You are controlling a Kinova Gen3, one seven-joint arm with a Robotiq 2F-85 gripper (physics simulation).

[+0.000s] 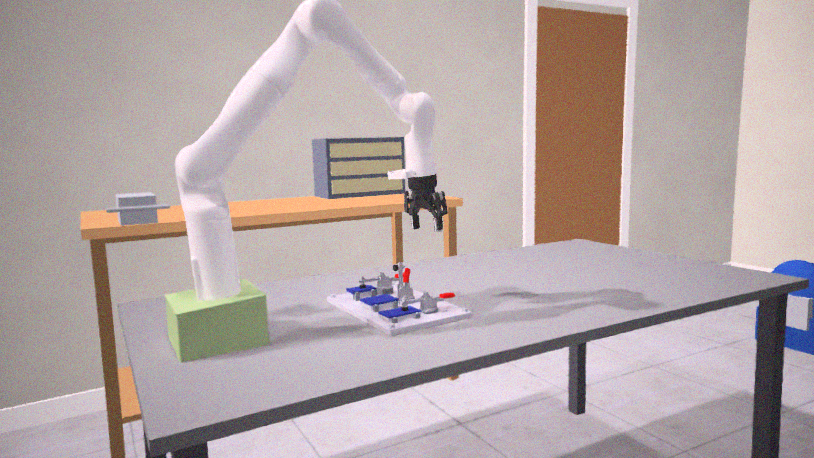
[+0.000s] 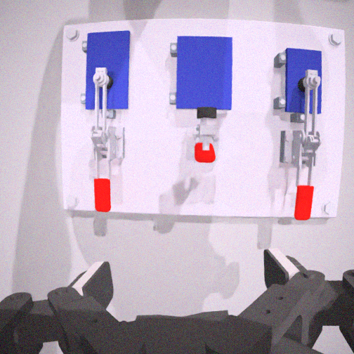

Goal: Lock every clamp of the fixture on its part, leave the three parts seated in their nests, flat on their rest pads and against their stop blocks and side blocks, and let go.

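Places are measured from the arm's base along level axes (x down, y back, z left), in centimetres.
Pixels of known places: gripper, between the fingertips: (image 1: 427, 230); arm's base, origin of its link: (image 1: 219, 293).
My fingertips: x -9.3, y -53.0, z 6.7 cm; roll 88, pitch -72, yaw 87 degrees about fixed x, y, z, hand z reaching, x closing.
For each thing: its top centre in the pictures, then the offset to it from my fingertips. "spot": a spot on its surface instead. Level surfaces: height alone.
- white fixture plate, a spot on its surface: (image 1: 435, 319) spot: dx +18.6, dy +5.6, dz -17.5 cm
- left part, centre of its top: (image 1: 399, 311) dx +17.0, dy +12.8, dz -12.6 cm
- middle part, centre of its top: (image 1: 379, 298) dx +16.5, dy +14.4, dz -1.7 cm
- right part, centre of its top: (image 1: 361, 288) dx +16.0, dy +16.1, dz +9.2 cm
- left clamp, centre of its top: (image 1: 427, 291) dx +13.4, dy +4.7, dz -11.0 cm
- right clamp, centre of its top: (image 1: 383, 271) dx +12.4, dy +9.0, dz +10.6 cm
- middle clamp, a spot on its surface: (image 1: 405, 292) spot: dx +15.8, dy +7.0, dz -1.2 cm
- grey table, height of its surface: dx +20.1 cm
The white fixture plate (image 1: 435, 319) (image 2: 145, 200) carries three blue parts. The left part (image 2: 117, 55) (image 1: 395, 312), middle part (image 2: 204, 72) (image 1: 380, 299) and right part (image 2: 296, 62) (image 1: 358, 289) look flat beside their side blocks; pad contact is too small to tell. The left clamp (image 2: 100, 136) (image 1: 428, 303) and right clamp (image 2: 311, 141) (image 1: 383, 280) have their arms down over their parts, red handles laid outward. The middle clamp (image 2: 206, 131) (image 1: 405, 292) stands upright, its black tip off the part. My gripper (image 1: 426, 227) (image 2: 186, 272) is open and empty, high above the table beyond the handle side.
The fixture lies on the grey table (image 1: 569, 284), beside the green base block (image 1: 222, 327) of the arm. A wooden bench (image 1: 273, 213) behind bears a drawer cabinet (image 1: 320, 168) and a grey box (image 1: 136, 210). The upright middle clamp rises between the two lowered ones.
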